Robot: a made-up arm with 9 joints. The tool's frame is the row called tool. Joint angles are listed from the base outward. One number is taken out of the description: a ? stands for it. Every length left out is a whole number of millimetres.
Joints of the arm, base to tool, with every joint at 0 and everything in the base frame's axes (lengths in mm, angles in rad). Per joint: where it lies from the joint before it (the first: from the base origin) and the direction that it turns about. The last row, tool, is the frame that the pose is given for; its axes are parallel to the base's.
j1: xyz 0 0 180 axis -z
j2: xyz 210 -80 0 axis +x
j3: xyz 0 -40 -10 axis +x
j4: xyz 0 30 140 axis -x
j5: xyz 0 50 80 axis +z
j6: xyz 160 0 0 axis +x
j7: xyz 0 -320 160 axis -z
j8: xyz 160 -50 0 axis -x
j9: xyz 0 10 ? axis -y
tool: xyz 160 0 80
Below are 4 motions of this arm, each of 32 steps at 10 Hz.
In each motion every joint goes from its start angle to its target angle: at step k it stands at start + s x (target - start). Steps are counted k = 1, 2, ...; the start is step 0. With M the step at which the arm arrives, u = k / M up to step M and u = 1 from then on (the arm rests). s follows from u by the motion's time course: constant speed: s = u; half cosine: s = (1 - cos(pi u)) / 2; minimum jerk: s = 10 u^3 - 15 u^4 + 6 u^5.
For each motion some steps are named. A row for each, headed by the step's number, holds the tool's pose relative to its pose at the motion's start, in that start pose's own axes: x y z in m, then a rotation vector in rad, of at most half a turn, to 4 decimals.
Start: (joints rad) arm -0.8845 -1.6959 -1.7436 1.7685 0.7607 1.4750 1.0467 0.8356 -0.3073
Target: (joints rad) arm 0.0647 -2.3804 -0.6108 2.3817 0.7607 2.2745 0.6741 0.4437 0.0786
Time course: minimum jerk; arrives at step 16
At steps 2, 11, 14, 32:
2: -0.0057 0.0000 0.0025 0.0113 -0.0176 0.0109
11: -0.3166 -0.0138 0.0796 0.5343 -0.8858 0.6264
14: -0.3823 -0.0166 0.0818 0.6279 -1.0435 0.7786
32: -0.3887 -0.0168 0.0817 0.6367 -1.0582 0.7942

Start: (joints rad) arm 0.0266 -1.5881 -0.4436 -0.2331 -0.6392 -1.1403 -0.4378 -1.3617 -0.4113
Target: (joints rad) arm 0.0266 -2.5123 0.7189 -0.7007 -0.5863 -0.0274 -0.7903 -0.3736 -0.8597
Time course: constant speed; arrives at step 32
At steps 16, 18, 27, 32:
16: 0.1156 -0.2420 -0.0658 0.0485 0.3827 0.5272
18: 0.1297 -0.2641 -0.0831 0.0478 0.4051 0.5977
27: 0.1870 -0.3411 -0.1790 0.0448 0.4276 0.9010
32: 0.2137 -0.3677 -0.2423 0.0533 0.3876 1.0471

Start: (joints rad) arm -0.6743 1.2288 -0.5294 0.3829 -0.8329 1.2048 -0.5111 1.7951 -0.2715
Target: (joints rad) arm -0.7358 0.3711 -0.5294 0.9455 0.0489 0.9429 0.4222 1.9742 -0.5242
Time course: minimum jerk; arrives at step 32
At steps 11, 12, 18, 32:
11: 0.0566 0.0701 0.0898 -0.3155 -0.0647 0.1090
12: 0.0653 0.0875 0.1087 -0.3944 -0.0757 0.1224
18: 0.0966 0.2097 0.2140 -0.9935 -0.1257 0.0839
32: 0.0989 0.3171 0.2911 -1.6844 -0.1518 -0.2758

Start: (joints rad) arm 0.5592 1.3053 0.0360 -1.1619 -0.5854 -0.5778 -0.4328 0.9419 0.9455
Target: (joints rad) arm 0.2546 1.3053 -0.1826 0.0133 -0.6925 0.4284 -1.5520 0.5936 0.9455
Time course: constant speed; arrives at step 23
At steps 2, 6, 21, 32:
2: 0.0064 0.0076 0.0366 0.0085 -0.0458 0.0112
6: 0.0204 0.0348 0.1101 0.0293 -0.1482 0.0541
21: 0.0194 0.2462 0.3263 0.2660 -0.5706 0.5149
32: 0.0071 0.2763 0.3429 0.3280 -0.6177 0.6119

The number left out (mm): 160
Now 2 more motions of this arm.
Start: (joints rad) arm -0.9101 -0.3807 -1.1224 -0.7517 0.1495 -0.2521 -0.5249 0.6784 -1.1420
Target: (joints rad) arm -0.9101 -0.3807 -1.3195 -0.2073 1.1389 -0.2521 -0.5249 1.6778 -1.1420
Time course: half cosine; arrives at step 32
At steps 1, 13, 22, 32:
1: -0.0004 0.0008 0.0014 -0.0037 -0.0010 -0.0028
13: -0.0450 0.1614 0.1771 -0.5377 -0.1940 -0.3808
22: -0.0464 0.4313 0.2734 -1.1206 -0.5603 -0.7108
32: -0.0287 0.5809 0.2664 -1.3763 -0.8202 -0.8070

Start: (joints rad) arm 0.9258 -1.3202 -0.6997 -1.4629 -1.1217 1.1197 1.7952 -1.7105 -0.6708
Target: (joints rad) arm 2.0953 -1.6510 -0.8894 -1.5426 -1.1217 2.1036 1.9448 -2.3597 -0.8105
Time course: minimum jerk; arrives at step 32
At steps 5, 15, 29, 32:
5: 0.0015 -0.0118 0.0068 0.0422 -0.0111 0.0198
15: 0.0685 -0.1418 0.0382 0.5844 -0.1094 0.3328
29: 0.2394 -0.1291 0.0099 1.1589 -0.1158 0.8095
32: 0.2415 -0.1274 0.0097 1.1651 -0.1153 0.8158

